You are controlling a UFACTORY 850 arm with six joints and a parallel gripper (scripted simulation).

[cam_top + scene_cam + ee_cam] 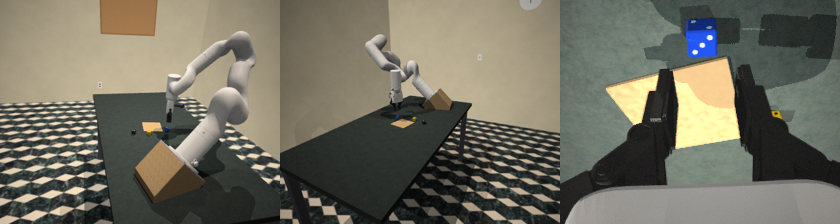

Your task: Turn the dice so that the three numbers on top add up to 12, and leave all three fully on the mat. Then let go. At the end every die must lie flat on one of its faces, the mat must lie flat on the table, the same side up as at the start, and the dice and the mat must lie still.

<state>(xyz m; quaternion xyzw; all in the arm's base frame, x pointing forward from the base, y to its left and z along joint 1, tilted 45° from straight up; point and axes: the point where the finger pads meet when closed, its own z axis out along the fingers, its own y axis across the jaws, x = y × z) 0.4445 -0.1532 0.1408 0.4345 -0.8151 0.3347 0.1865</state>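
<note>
The blue die is 90 mm below my hand. Round my hand: tan mat (100 mm below, 90 mm ahead, 80 mm to the left); black die (250 mm to the left, 90 mm below, 50 mm ahead); yellow die (150 mm to the left, 90 mm below).
</note>
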